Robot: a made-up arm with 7 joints.
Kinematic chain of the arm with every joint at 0, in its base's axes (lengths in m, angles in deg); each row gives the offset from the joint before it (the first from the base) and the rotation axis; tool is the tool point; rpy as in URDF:
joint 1: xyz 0 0 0 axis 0.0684 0.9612 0.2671
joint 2: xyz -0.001 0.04 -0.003 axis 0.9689 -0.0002 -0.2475
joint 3: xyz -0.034 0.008 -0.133 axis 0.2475 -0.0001 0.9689
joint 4: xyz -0.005 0 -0.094 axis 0.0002 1 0
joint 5: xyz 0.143 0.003 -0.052 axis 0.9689 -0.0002 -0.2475
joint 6: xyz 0.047 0 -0.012 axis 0.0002 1 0
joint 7: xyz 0.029 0 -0.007 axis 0.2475 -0.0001 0.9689
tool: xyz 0 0 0 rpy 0 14.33 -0.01
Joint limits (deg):
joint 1: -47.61..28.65
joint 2: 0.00..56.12
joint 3: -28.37..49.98
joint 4: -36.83..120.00
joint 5: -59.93..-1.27
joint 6: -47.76..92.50
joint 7: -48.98..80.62
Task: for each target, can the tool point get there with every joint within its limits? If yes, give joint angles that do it. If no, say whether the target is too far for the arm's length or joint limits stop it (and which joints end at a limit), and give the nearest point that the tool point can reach.
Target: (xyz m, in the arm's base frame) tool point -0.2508 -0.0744 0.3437
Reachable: no: joint limits stop it (at a limit: joint 1, joint 2, joint 3, joint 4, joint 6) | nearest point 0.0987 0.1865 0.1335 | short by 0.484 m
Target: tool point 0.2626 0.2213 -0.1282
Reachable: yes | joints -25.75 23.07 34.10 -6.35 -50.18 48.95 42.43
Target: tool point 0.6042 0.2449 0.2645
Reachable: no: too far | nearest point 0.3141 0.2281 0.0504 | short by 0.361 m
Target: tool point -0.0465 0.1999 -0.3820
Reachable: yes | joints 22.14 25.09 -7.02 32.67 -51.72 -14.82 64.27
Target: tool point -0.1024 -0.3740 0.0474
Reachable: no: joint limits stop it (at a limit: joint 1, joint 2, joint 3, joint 4, joint 5) | nearest point 0.1933 -0.1119 -0.0211 | short by 0.401 m
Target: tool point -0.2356 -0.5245 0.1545
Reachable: no: too far | nearest point -0.3062 -0.0662 -0.2372 | short by 0.607 m
